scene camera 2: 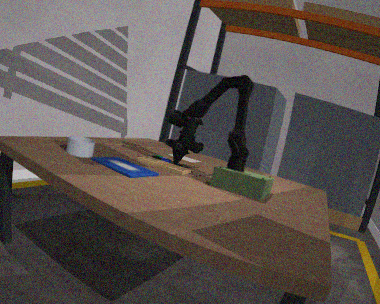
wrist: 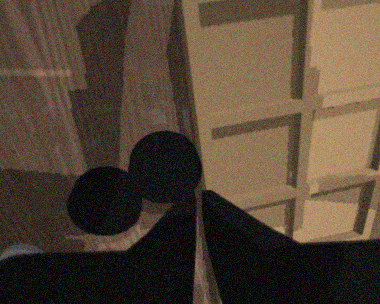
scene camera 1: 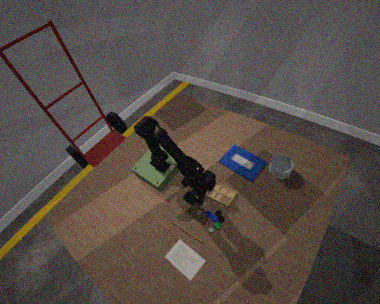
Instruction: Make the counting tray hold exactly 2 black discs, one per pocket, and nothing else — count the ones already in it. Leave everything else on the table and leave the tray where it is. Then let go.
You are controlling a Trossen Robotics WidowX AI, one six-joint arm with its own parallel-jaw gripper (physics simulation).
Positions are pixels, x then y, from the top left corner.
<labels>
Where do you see a tan counting tray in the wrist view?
278, 101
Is my gripper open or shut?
Shut.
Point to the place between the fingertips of my gripper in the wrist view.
At 197, 199
</labels>
